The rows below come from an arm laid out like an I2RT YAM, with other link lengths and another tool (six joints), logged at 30 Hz.
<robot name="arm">
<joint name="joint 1" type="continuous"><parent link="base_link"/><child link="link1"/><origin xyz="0.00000 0.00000 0.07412" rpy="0.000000 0.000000 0.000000"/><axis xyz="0 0 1"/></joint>
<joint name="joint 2" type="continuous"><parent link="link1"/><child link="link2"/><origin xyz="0.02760 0.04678 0.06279" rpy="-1.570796 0.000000 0.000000"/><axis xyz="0 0 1"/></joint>
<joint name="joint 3" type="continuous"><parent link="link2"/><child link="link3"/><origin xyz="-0.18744 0.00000 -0.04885" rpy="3.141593 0.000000 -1.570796"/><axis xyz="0 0 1"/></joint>
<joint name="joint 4" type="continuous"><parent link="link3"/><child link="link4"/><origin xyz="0.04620 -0.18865 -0.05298" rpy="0.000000 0.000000 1.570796"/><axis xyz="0 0 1"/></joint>
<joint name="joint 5" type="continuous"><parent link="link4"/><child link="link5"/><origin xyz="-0.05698 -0.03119 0.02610" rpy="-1.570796 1.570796 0.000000"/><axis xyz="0 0 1"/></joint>
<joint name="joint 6" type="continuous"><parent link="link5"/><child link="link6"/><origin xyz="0.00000 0.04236 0.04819" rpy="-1.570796 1.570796 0.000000"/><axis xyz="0 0 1"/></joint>
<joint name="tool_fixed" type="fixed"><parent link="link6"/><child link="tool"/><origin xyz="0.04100 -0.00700 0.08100" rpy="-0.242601 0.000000 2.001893"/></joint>
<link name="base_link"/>
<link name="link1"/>
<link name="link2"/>
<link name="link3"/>
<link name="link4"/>
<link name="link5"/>
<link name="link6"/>
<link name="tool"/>
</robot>
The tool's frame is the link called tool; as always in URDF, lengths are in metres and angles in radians. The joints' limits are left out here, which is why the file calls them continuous.
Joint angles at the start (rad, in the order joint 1, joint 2, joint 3, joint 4, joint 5, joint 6):
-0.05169 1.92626 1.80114 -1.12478 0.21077 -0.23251
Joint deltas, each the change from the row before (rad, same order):
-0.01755 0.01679 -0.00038 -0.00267 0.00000 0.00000
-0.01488 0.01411 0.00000 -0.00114 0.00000 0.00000
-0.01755 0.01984 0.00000 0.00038 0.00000 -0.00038
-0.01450 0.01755 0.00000 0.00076 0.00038 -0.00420
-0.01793 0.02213 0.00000 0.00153 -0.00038 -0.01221
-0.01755 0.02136 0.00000 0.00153 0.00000 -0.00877
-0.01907 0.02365 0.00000 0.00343 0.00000 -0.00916
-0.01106 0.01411 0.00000 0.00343 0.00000 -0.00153
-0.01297 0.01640 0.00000 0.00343 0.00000 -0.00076
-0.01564 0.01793 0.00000 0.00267 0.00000 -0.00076
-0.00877 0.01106 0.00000 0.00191 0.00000 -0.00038
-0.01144 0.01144 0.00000 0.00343 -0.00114 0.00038
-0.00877 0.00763 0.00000 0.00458 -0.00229 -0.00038
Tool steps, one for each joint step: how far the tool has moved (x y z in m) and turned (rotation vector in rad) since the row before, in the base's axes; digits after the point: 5 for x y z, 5 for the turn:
-0.00012 -0.00638 -0.00594 0.00120 0.01980 -0.01755
-0.00004 -0.00542 -0.00482 0.00117 0.01521 -0.01488
0.00010 -0.00640 -0.00664 0.00171 0.01946 -0.01719
-0.00006 -0.00519 -0.00590 0.00051 0.01772 -0.01063
-0.00026 -0.00604 -0.00750 0.00045 0.02328 -0.00624
-0.00049 -0.00606 -0.00720 0.00124 0.02171 -0.00918
-0.00052 -0.00661 -0.00788 0.00180 0.02213 -0.01029
-0.00017 -0.00401 -0.00459 0.00166 0.01088 -0.00959
-0.00042 -0.00471 -0.00537 0.00233 0.01292 -0.01224
-0.00090 -0.00562 -0.00593 0.00299 0.01513 -0.01491
-0.00055 -0.00314 -0.00365 0.00191 0.00903 -0.00840
-0.00050 -0.00404 -0.00371 0.00292 0.00747 -0.01165
-0.00003 -0.00298 -0.00240 0.00289 0.00253 -0.00810

